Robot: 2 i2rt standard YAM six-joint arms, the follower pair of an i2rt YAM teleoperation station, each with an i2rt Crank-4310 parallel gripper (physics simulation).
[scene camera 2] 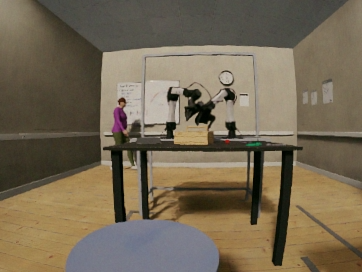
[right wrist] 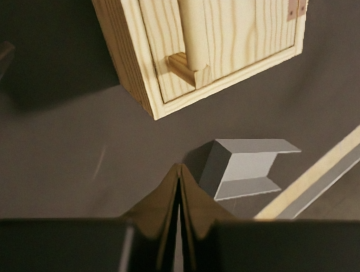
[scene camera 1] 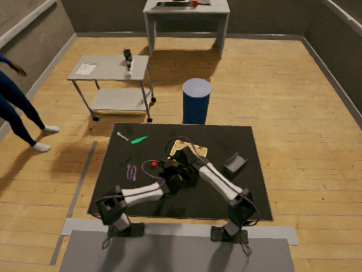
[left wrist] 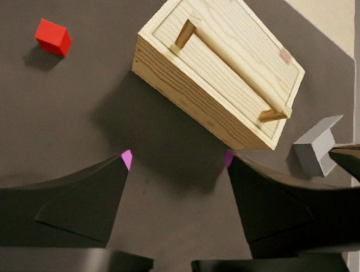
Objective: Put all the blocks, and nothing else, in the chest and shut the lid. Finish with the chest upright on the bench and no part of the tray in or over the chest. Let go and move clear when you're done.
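Frame: origin at the left arm's base, x ahead, y left, z up, level; millimetres.
Where they show: left gripper, fingertip midpoint: [scene camera 2: 203, 128] [left wrist: 178, 152]; right gripper, fingertip midpoint: [scene camera 2: 186, 120] [right wrist: 179, 168] [left wrist: 330, 152]; left arm's base, link origin: [scene camera 2: 231, 138] [scene camera 1: 126, 229]; right arm's base, link origin: [scene camera 2: 170, 138] [scene camera 1: 229, 235].
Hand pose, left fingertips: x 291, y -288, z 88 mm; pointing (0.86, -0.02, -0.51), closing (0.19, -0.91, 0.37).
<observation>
Things, the pixels of their top centre, and the offset from my left fingertips.
- red block, top centre: [left wrist: 50, 32] [scene camera 1: 154, 163] [scene camera 2: 227, 139] 111 mm ahead, 158 mm left, 80 mm down
- grey tray, top centre: [right wrist: 259, 174] [left wrist: 334, 143] [scene camera 1: 236, 161] [scene camera 2: 148, 137] 101 mm ahead, 392 mm right, 66 mm down
- wrench, top centre: [scene camera 1: 122, 136] 351 mm ahead, 415 mm left, 98 mm down
- green tool, top centre: [scene camera 2: 253, 143] [scene camera 1: 139, 139] 316 mm ahead, 281 mm left, 95 mm down
- thin black item, top centre: [scene camera 1: 125, 159] 142 mm ahead, 354 mm left, 73 mm down
A wooden chest [scene camera 1: 198, 149] [scene camera 2: 194, 138] [left wrist: 235, 30] [right wrist: 240, 40] stands upright on the bench with its lid shut and a bar handle on top. A red block [scene camera 1: 154, 164] [scene camera 2: 227, 141] [left wrist: 52, 37] lies on the bench, apart from the chest. A grey tray [scene camera 1: 235, 163] [left wrist: 316, 145] [right wrist: 260, 145] sits apart from the chest, at its right in scene camera 1. My left gripper [left wrist: 178, 152] is open and empty above the bench, beside the chest's long side. My right gripper [right wrist: 179, 168] is shut with nothing between its fingers, above the bench near the chest and tray. The chest's inside is hidden.
A wrench [scene camera 1: 122, 136], a green tool [scene camera 1: 139, 140] [scene camera 2: 254, 144], a thin black item [scene camera 1: 126, 161] and purple clips [scene camera 1: 131, 172] lie on the left of the bench in scene camera 1. Both arms reach in close together over the bench's middle. A blue bin [scene camera 1: 195, 107] stands behind the bench.
</observation>
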